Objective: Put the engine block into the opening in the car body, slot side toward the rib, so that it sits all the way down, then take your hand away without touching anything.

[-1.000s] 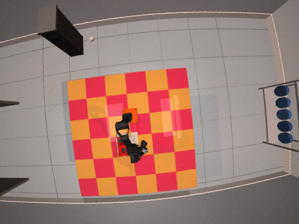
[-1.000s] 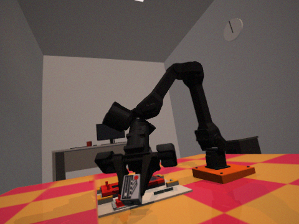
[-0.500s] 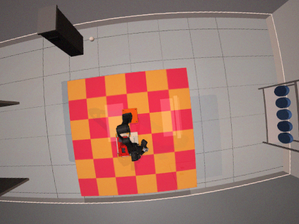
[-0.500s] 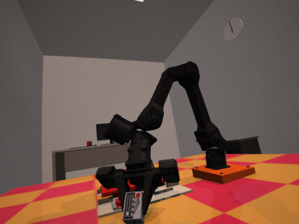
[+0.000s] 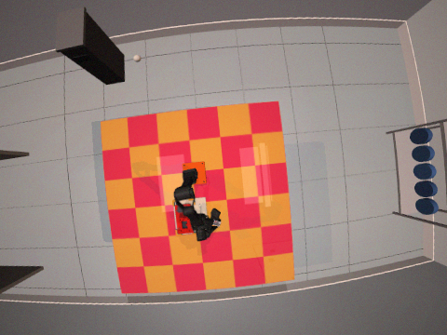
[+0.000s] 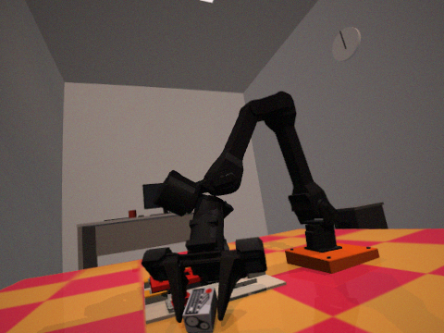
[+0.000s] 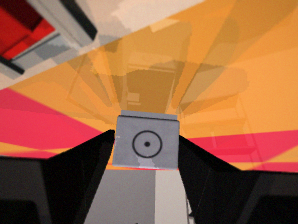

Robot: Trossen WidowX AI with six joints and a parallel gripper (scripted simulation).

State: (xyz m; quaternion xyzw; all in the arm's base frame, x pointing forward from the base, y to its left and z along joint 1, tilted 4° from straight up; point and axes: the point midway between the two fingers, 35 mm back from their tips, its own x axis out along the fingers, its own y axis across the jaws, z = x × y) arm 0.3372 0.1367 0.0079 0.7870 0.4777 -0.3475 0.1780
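Now: gripper tip 2 cm to the left of the engine block and 1 cm below it.
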